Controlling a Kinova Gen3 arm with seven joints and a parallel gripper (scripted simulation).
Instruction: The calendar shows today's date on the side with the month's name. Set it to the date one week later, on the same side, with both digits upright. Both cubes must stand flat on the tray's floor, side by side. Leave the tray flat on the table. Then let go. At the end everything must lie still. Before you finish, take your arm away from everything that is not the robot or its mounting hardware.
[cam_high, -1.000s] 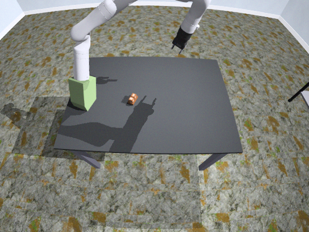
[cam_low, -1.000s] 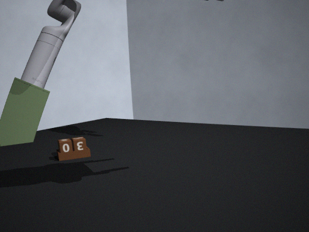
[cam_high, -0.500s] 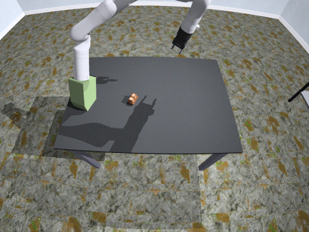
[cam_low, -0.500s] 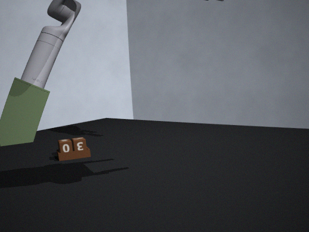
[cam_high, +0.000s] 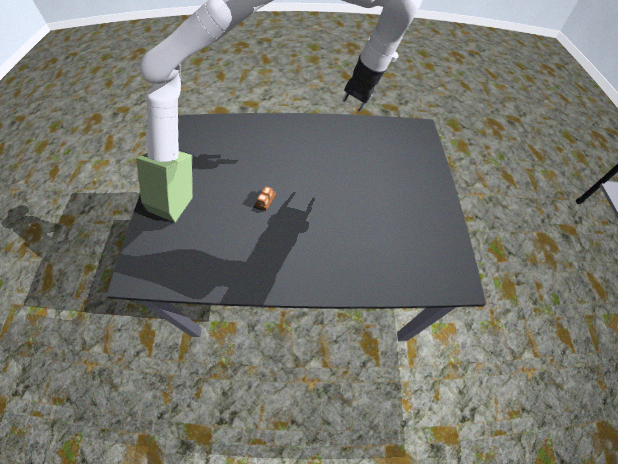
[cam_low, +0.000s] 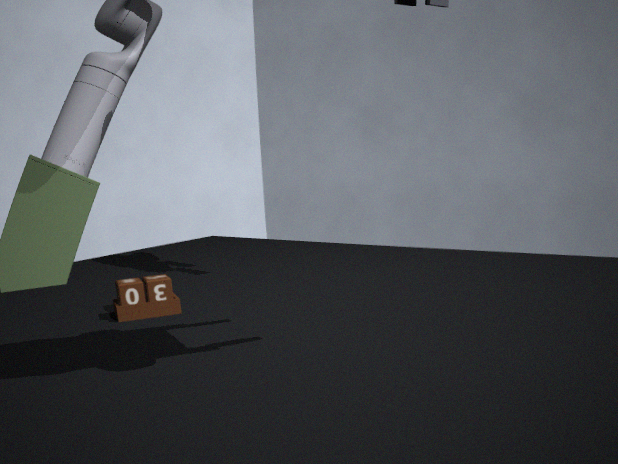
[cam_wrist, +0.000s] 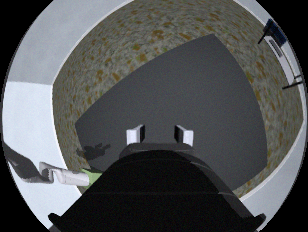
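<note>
Now: the cube 26 cm behind my hand, 16 cm to the right of it and 29 cm below it. Also, from my hand: brown calendar tray: 27 cm behind, 18 cm to the right, 31 cm below.
</note>
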